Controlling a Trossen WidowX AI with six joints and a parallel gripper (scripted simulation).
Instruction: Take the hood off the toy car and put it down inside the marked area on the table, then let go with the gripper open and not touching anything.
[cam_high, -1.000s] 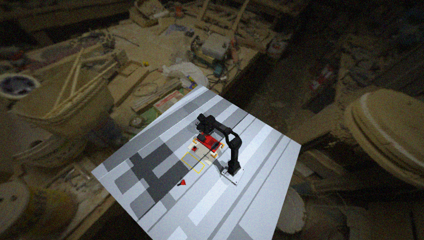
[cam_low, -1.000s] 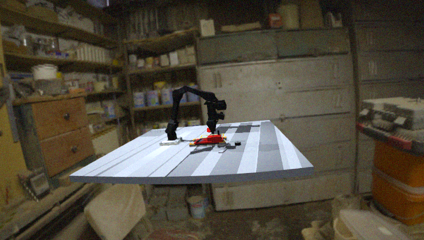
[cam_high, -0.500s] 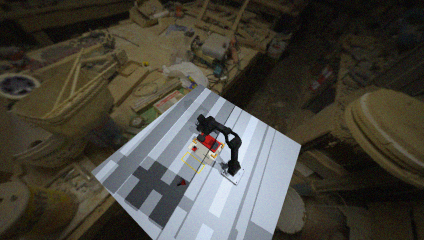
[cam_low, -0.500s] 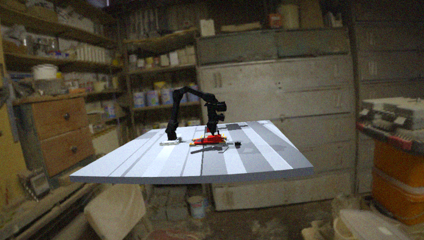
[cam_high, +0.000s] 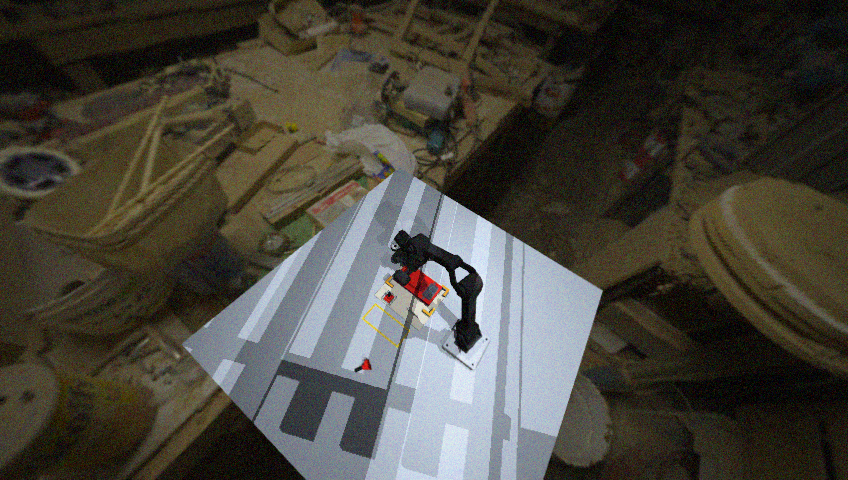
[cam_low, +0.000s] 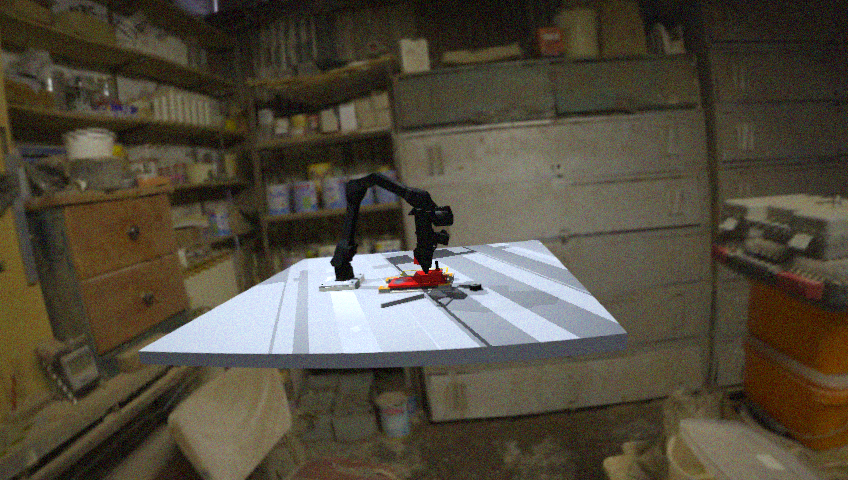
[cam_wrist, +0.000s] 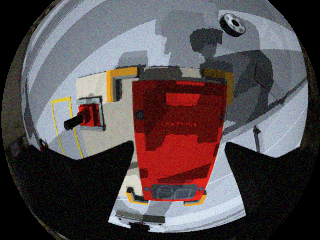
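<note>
Right now the red hood is 10 mm below my gripper tip. Round my gripper tip: black wheel (170 mm ahead, 70 mm to the right, 50 mm below).
</note>
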